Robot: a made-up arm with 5 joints. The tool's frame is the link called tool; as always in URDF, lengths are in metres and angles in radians. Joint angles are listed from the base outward. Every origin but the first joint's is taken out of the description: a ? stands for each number. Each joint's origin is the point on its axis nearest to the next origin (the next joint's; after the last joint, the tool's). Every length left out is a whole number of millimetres.
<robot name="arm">
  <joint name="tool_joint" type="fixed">
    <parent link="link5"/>
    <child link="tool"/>
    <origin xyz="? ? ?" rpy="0 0 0"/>
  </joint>
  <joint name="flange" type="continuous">
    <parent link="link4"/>
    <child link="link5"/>
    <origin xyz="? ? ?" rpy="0 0 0"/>
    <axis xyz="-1 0 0"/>
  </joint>
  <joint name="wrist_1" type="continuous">
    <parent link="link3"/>
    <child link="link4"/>
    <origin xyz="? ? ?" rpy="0 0 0"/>
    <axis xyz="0 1 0"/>
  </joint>
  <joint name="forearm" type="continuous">
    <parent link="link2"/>
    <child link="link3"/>
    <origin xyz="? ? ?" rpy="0 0 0"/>
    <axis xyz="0 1 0"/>
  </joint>
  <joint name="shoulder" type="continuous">
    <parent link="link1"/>
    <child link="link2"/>
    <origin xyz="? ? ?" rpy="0 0 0"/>
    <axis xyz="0 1 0"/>
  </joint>
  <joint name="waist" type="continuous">
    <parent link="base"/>
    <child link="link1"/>
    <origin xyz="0.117 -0.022 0.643" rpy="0 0 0"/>
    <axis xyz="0 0 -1"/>
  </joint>
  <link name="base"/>
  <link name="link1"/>
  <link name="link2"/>
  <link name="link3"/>
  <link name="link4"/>
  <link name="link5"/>
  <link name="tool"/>
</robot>
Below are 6 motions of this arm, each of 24 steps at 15 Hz.
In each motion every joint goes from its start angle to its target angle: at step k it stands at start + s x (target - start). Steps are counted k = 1, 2, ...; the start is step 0. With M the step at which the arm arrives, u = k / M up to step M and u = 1 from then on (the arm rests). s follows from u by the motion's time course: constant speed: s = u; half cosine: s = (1 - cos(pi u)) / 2; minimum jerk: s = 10 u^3 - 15 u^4 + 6 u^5.
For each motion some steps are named. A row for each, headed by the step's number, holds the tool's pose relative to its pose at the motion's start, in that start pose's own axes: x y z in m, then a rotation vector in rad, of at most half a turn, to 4 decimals.
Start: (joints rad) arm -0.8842 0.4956 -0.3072 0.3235 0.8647
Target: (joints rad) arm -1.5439 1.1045 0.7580 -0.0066 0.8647
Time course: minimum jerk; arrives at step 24
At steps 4, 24:
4: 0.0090 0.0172 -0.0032 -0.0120 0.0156 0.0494
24: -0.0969 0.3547 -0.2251 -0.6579 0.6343 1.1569

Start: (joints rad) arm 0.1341 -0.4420 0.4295 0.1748 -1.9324
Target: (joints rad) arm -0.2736 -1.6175 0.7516 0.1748 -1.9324
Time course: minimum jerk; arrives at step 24
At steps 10, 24:
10: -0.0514 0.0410 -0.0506 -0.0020 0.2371 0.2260
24: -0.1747 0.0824 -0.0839 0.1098 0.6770 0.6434

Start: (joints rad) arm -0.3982 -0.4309 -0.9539 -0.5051 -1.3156
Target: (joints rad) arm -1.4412 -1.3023 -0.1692 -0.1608 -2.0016
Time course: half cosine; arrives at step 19
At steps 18, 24:
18: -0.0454 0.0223 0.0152 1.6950 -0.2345 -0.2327
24: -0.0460 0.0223 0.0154 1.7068 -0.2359 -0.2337

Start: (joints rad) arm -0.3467 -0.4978 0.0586 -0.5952 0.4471
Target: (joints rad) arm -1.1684 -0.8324 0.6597 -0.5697 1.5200
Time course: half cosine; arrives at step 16
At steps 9, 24:
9: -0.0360 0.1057 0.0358 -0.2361 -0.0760 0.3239
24: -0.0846 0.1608 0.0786 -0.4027 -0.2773 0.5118

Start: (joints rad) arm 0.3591 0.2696 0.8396 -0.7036 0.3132
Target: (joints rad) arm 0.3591 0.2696 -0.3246 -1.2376 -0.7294
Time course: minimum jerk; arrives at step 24
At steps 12, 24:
12: 0.0001 -0.0557 0.1430 0.4893 -0.8571 -0.0451
24: -0.0794 -0.0954 0.2621 0.7713 -1.7219 0.3636

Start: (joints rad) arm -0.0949 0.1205 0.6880 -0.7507 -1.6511
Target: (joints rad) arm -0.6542 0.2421 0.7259 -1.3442 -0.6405
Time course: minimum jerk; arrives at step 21
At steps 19, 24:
19: -0.0321 0.0151 -0.1323 -0.8737 0.3439 0.6294
24: -0.0327 0.0152 -0.1332 -0.8788 0.3442 0.6355

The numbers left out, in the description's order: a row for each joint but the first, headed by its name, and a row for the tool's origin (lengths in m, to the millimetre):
tool: 0 -0.027 0.016
flange: 0.073 0 0.004
wrist_1: 0.211 0 0.025
forearm: 0.015 0 0.093
shoulder: 0.022 -0.018 0

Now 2 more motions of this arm.
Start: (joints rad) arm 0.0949 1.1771 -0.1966 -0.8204 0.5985
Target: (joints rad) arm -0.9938 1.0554 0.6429 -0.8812 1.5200
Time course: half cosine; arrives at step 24
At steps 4, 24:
4: -0.0044 0.0261 0.0067 -0.0749 -0.0067 0.0839
24: -0.2242 0.2302 0.0004 -1.3300 -0.6069 1.0693

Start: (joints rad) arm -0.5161 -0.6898 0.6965 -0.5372 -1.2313
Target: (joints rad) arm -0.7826 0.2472 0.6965 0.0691 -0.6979
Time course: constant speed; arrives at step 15
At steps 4, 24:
4: -0.0131 -0.0640 -0.0411 -0.1173 0.2265 -0.3503
24: -0.1413 -0.1868 -0.1278 -0.4896 1.1234 -1.1115

